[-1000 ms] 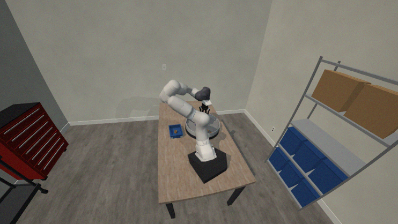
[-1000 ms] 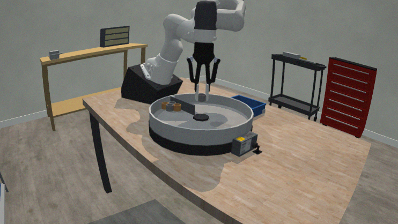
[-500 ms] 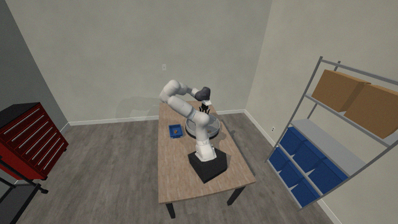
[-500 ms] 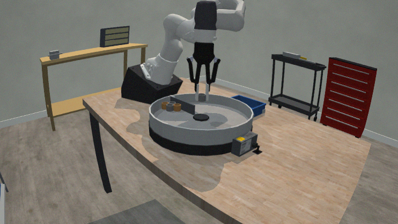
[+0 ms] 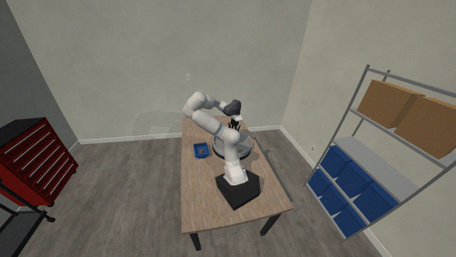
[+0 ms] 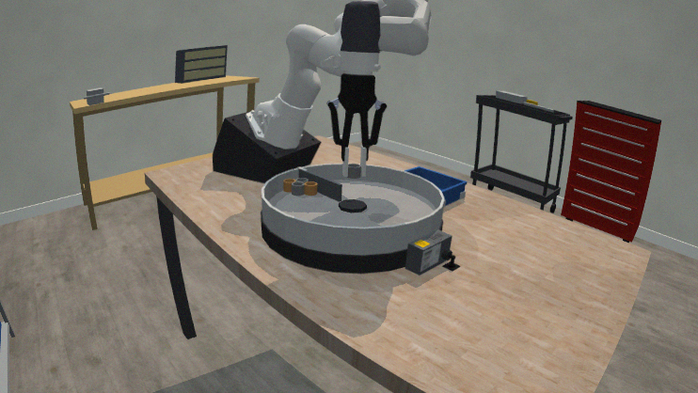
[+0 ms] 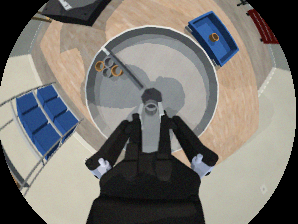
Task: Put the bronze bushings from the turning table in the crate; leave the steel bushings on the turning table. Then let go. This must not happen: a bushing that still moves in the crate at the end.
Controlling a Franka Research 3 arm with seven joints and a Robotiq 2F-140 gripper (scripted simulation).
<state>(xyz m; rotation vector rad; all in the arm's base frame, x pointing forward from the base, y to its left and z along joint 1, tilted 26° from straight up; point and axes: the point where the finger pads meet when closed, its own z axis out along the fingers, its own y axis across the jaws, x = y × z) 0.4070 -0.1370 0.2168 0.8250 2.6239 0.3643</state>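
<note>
Right now my hand is 11 cm above the grey round turning table. Also, from my hand: grey turning table: 1 cm ahead, 11 cm below; then blue crate: 4 cm behind, 34 cm to the left, 14 cm below.
</note>
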